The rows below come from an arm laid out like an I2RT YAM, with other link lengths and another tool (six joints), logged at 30 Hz.
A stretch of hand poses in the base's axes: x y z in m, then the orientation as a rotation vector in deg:
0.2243, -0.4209, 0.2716, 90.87, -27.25, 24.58
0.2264, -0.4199, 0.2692, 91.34, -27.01, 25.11
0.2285, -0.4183, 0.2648, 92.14, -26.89, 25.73
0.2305, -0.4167, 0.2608, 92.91, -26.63, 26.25
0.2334, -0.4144, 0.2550, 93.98, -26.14, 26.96
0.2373, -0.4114, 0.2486, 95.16, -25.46, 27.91
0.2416, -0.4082, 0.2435, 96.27, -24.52, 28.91
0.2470, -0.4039, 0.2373, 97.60, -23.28, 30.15
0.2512, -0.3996, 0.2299, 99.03, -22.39, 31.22
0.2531, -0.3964, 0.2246, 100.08, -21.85, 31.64
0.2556, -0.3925, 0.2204, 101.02, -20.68, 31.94
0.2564, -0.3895, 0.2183, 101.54, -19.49, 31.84
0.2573, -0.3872, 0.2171, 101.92, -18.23, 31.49
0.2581, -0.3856, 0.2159, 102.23, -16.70, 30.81
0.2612, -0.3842, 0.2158, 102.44, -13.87, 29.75
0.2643, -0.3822, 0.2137, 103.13, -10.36, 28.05
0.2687, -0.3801, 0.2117, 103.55, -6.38, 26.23
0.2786, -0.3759, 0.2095, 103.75, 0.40, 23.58
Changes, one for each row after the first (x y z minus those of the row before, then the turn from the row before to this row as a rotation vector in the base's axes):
0.0021, 0.0010, -0.0024, 0.33, -0.17, 0.59
0.0021, 0.0016, -0.0044, 0.67, -0.28, 0.67
0.0020, 0.0016, -0.0040, 0.61, -0.13, 0.68
0.0029, 0.0023, -0.0058, 0.82, -0.10, 1.02
0.0039, 0.0030, -0.0064, 0.85, -0.14, 1.30
0.0043, 0.0032, -0.0051, 0.72, -0.03, 1.46
0.0054, 0.0043, -0.0062, 0.84, -0.01, 1.83
0.0042, 0.0043, -0.0074, 1.06, -0.08, 1.55
0.0019, 0.0032, -0.0053, 0.82, 0.12, 0.86
0.0025, 0.0039, -0.0042, 0.54, 0.52, 1.15
0.0008, 0.0030, -0.0021, 0.14, 0.75, 0.83
0.0009, 0.0023, -0.0012, -0.01, 0.94, 0.70
0.0008, 0.0016, -0.0012, -0.14, 1.29, 0.67
0.0031, 0.0014, -0.0001, -0.58, 2.21, 1.28
0.0031, 0.0020, -0.0021, -0.26, 3.05, 1.49
0.0044, 0.0021, -0.0020, -0.56, 3.34, 1.71
0.0099, 0.0042, -0.0022, -1.23, 5.31, 3.13

